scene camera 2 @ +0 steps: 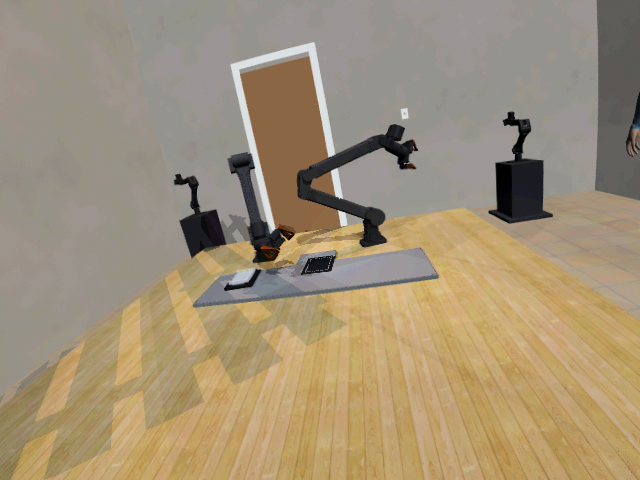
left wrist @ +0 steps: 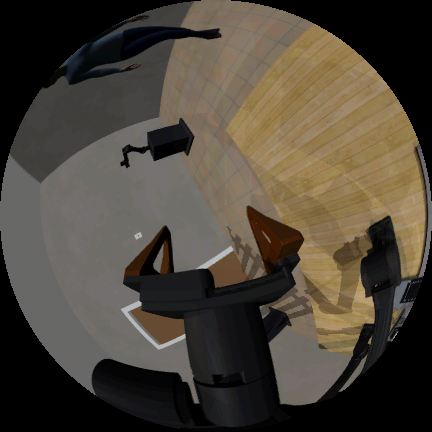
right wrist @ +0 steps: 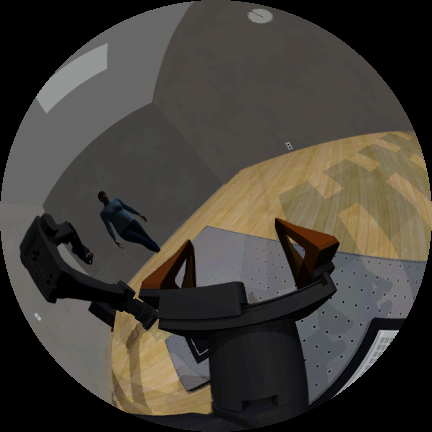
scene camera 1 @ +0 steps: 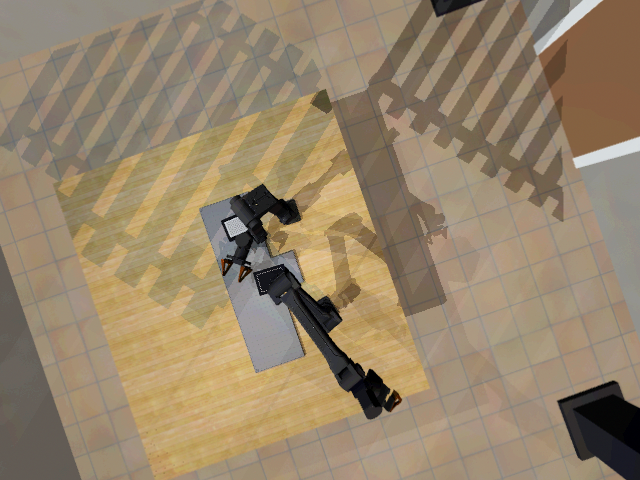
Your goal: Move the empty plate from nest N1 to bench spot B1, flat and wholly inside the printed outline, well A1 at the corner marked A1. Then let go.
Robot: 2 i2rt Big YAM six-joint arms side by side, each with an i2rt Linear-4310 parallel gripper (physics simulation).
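Pixels of known places: left gripper, between the fingertips: (scene camera 2: 416, 159) (left wrist: 205, 219) (right wrist: 85, 259) (scene camera 1: 391, 391); right gripper, between the fingertips: (scene camera 2: 286, 241) (right wrist: 232, 233) (scene camera 1: 231, 279); left arm's base, origin of its link: (scene camera 2: 373, 242) (left wrist: 383, 237) (right wrist: 149, 315) (scene camera 1: 325, 309); right arm's base, origin of its link: (scene camera 2: 265, 258) (scene camera 1: 290, 212).
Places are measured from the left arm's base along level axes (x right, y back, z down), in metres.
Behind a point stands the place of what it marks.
Note:
The white plate (scene camera 1: 235, 227) {x 0.620, y -0.170, z -0.036 m} (scene camera 2: 242, 277) {x 0.616, y -0.181, z -0.039 m} (right wrist: 381, 350) lies in a black nest at the left part of the grey perforated board (scene camera 1: 266, 330) {x 0.074, y -0.326, z -0.013 m} (scene camera 2: 382, 271) {x 0.070, y -0.368, z -0.013 m} (right wrist: 335, 290) {x 0.497, y -0.286, z -0.013 m}. A dark square with a white dashed outline (scene camera 1: 269, 280) {x 0.291, y -0.172, z -0.014 m} (scene camera 2: 318, 264) {x 0.291, y -0.161, z -0.015 m} lies on the board farther along; labels and the A1 corner are too small to read. My right gripper (scene camera 1: 232, 277) {x 0.395, y -0.273, z -0.176 m} (scene camera 2: 283, 243) {x 0.395, y -0.273, z -0.176 m} (right wrist: 232, 233) {x 0.395, y -0.273, z -0.176 m} is open and empty, above the board between plate and outline, beside both. My left gripper (scene camera 1: 394, 399) {x -0.308, y 0.094, z -0.349 m} (scene camera 2: 413, 156) {x -0.308, y 0.094, z -0.349 m} (left wrist: 205, 219) {x -0.308, y 0.094, z -0.349 m} is open and empty, raised high, far from the plate.
The wooden table (scene camera 1: 180, 392) {x 0.033, y -0.897, z 0.000 m} (scene camera 2: 413, 387) {x 0.178, y -0.904, z 0.000 m} (left wrist: 320, 100) {x -0.394, y -0.070, z 0.000 m} (right wrist: 280, 165) {x 0.199, y -0.939, z 0.000 m} surrounds the board. My left arm reaches over the outline's side of the board in scene camera 1. Two black pedestals with small arms stand beyond the table in scene camera 2. A person (left wrist: 100, 55) (right wrist: 120, 217) stands in the room.

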